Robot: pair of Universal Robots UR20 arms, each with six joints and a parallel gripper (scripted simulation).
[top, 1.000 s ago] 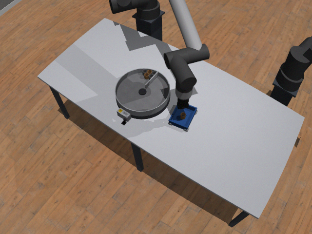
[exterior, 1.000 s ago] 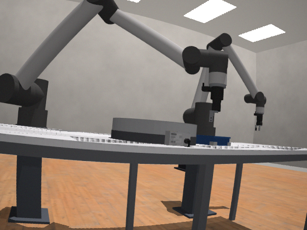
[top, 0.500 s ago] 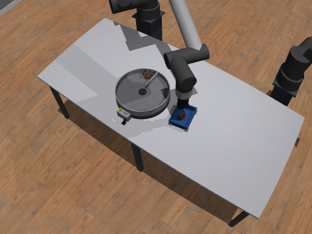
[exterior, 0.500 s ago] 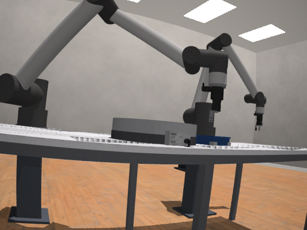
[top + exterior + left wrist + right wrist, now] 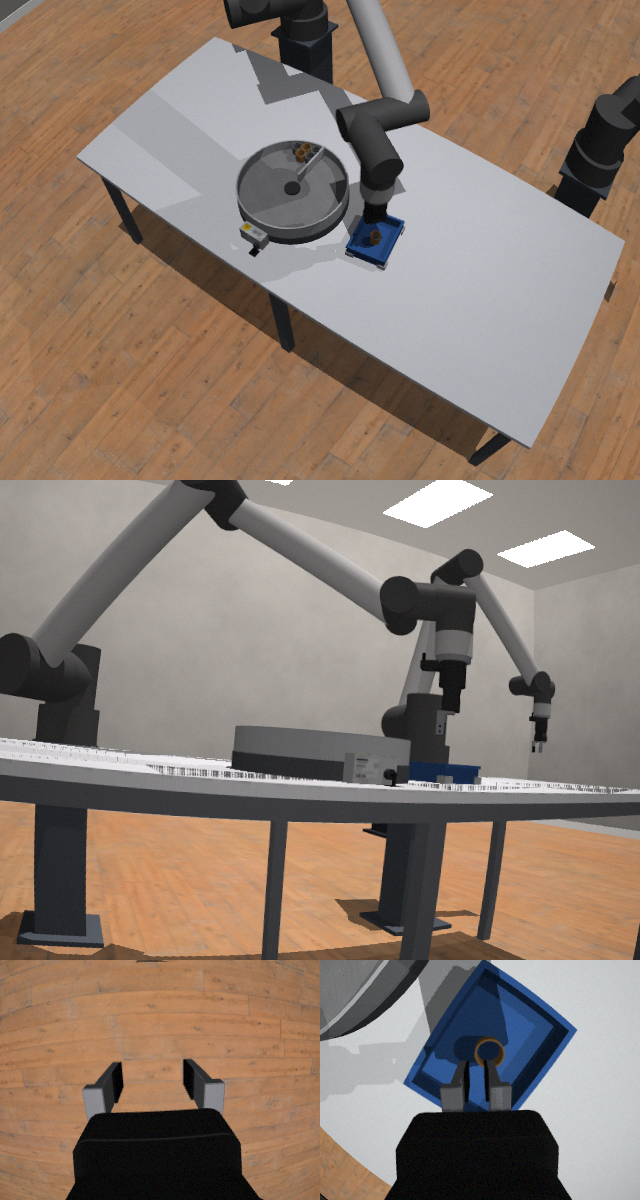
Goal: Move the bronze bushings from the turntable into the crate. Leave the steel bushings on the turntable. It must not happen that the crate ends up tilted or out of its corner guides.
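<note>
Now: right hand 10 mm past the blue crate, 10 mm to the right of it and 120 mm above it.
</note>
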